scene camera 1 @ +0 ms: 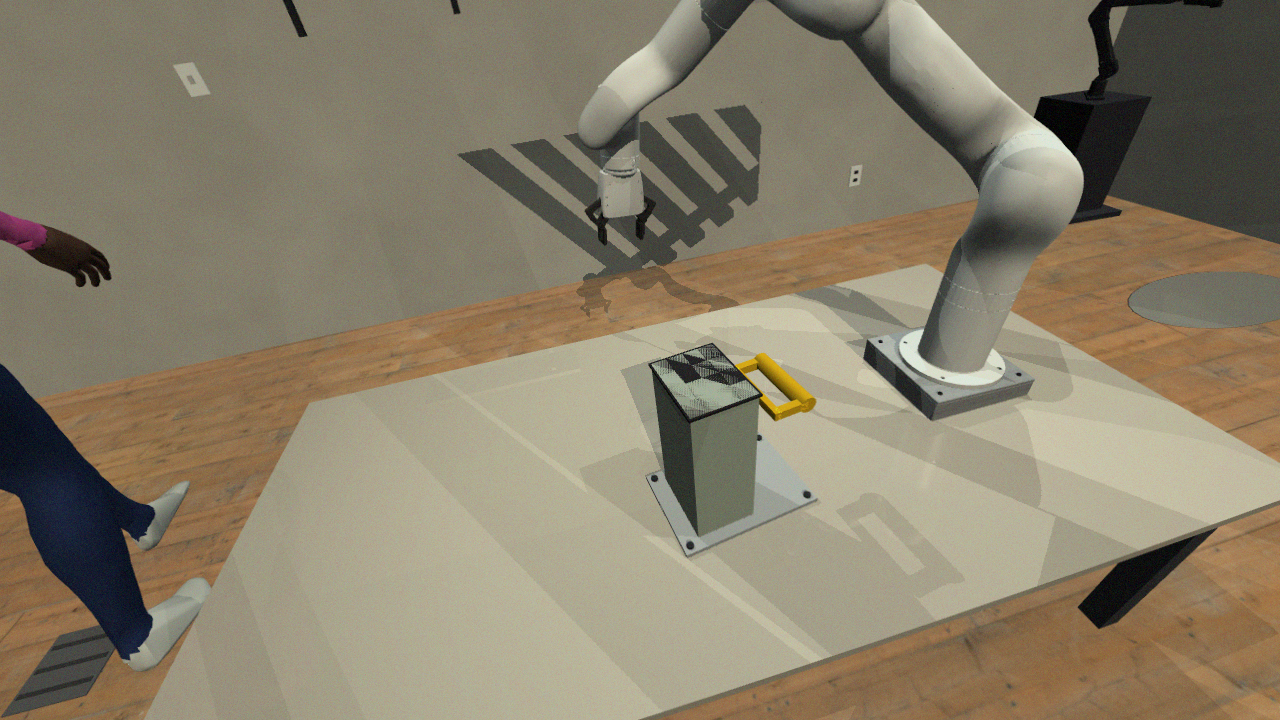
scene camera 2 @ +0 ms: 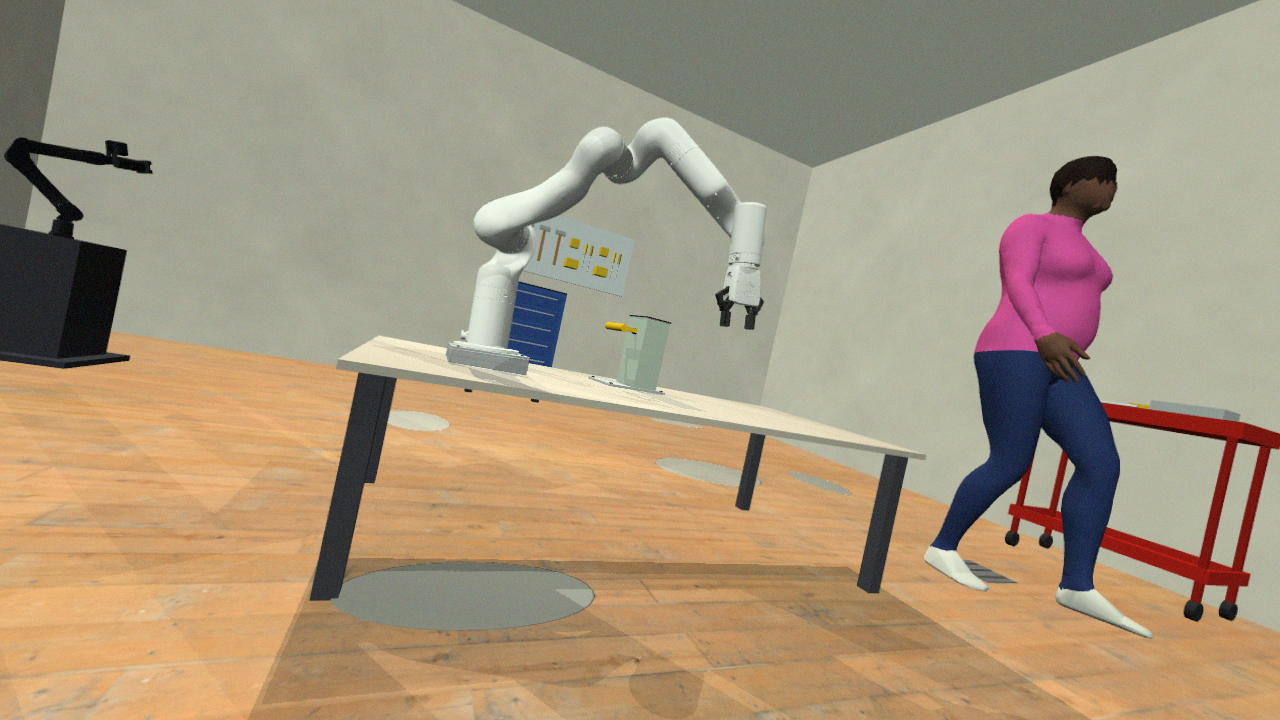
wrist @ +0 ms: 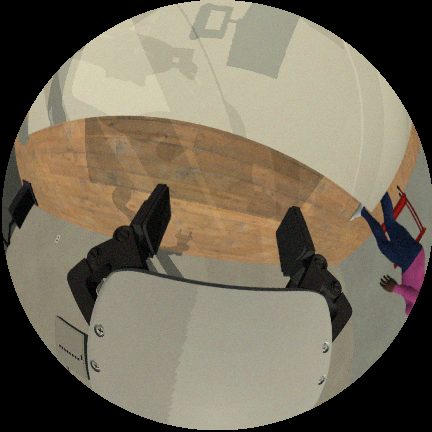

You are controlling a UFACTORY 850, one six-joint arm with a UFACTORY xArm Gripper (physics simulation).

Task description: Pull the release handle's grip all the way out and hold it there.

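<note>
The release handle's yellow grip [scene camera 1: 785, 382] [scene camera 2: 619, 326] is a bar on two arms at the side of a grey-green box post [scene camera 1: 725, 465] [scene camera 2: 645, 354], on the side toward the robot's base. The post stands upright on a light base plate [scene camera 1: 776, 497] bolted to the table. My gripper [scene camera 1: 622, 232] [scene camera 2: 737, 319] [wrist: 227, 209] is open and empty. It hangs pointing down, well above the table's height and apart from the handle. The handle and post do not show in the wrist view, where shadows of them lie on the table.
The table [scene camera 1: 402, 537] [scene camera 2: 572, 394] [wrist: 310, 115] carries the robot's base [scene camera 1: 948, 385] [scene camera 2: 487, 357] near one end. A person [scene camera 1: 62, 510] [scene camera 2: 1051, 295] [wrist: 402, 245] stands beyond the other end, by a red cart [scene camera 2: 1172, 420]. A black pedestal [scene camera 1: 1096, 143] [scene camera 2: 62, 291] with a small arm stands beyond the base.
</note>
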